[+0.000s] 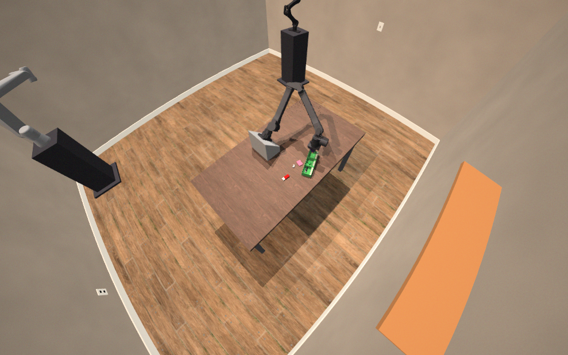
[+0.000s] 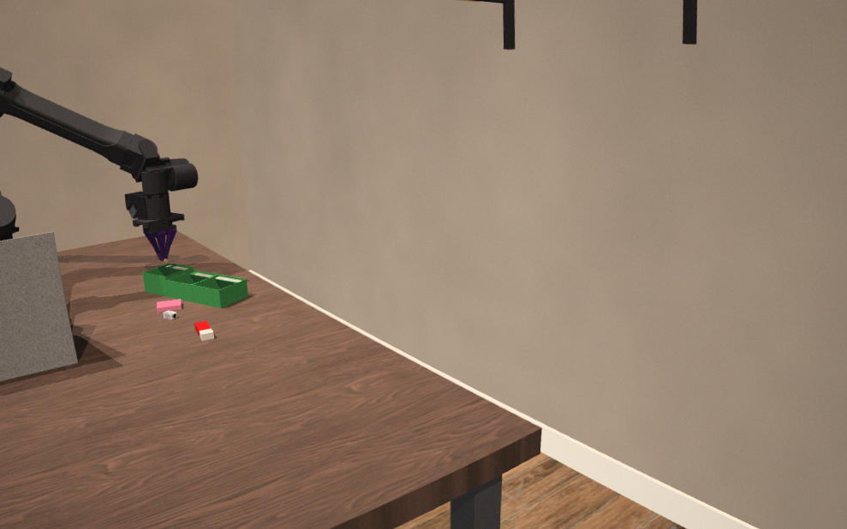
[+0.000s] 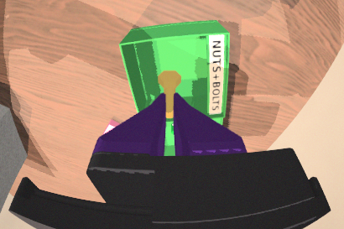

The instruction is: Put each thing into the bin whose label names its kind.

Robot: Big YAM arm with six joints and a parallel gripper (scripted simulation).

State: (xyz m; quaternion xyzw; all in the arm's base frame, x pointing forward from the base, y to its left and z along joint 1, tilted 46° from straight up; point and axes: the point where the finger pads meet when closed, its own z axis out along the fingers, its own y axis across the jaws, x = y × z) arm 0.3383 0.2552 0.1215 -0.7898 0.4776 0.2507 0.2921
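Right now the green die is 7 cm to the right of my hand, 6 cm below it and 5 cm ahead of it. The rest, counted from my hand: green three-part bin: 7 cm to the right, 6 cm below, 5 cm ahead; pink pad: 13 cm to the right, 7 cm below, 2 cm behind; brass-coloured bolt: 1 cm to the left, 1 cm below.
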